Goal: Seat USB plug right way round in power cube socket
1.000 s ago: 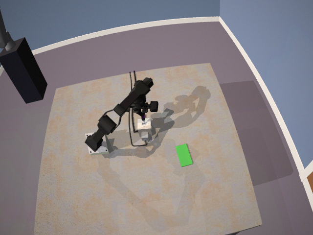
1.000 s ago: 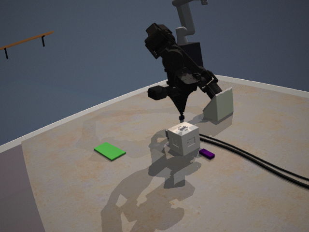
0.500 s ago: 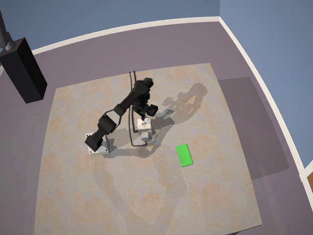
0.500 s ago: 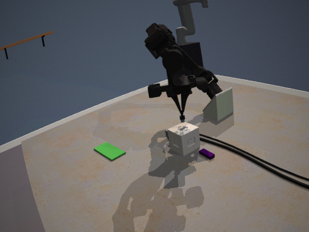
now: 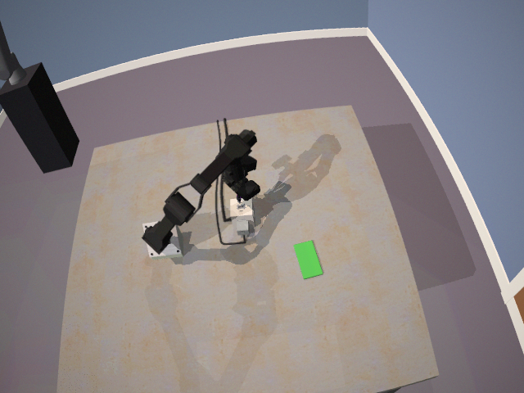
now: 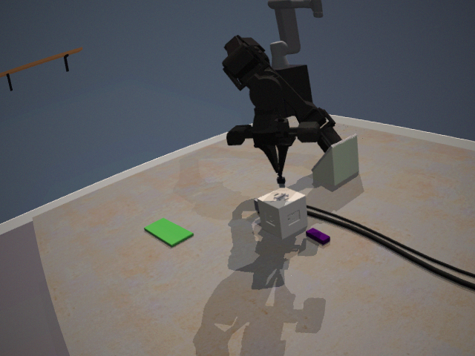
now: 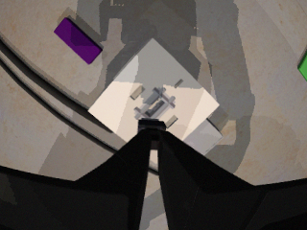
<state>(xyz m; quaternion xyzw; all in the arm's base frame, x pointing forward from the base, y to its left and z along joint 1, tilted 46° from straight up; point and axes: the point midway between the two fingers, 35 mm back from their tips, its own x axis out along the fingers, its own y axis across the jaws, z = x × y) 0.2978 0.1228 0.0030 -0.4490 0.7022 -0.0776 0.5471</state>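
Now: gripper tip 2 cm above the usb plug. The rest, counted from my gripper tip: purple block (13 cm below, 9 cm to the left, 1 cm behind); then socket (7 cm below, 1 cm to the right); then flat green pad (22 cm to the right, 20 cm ahead, 13 cm below).
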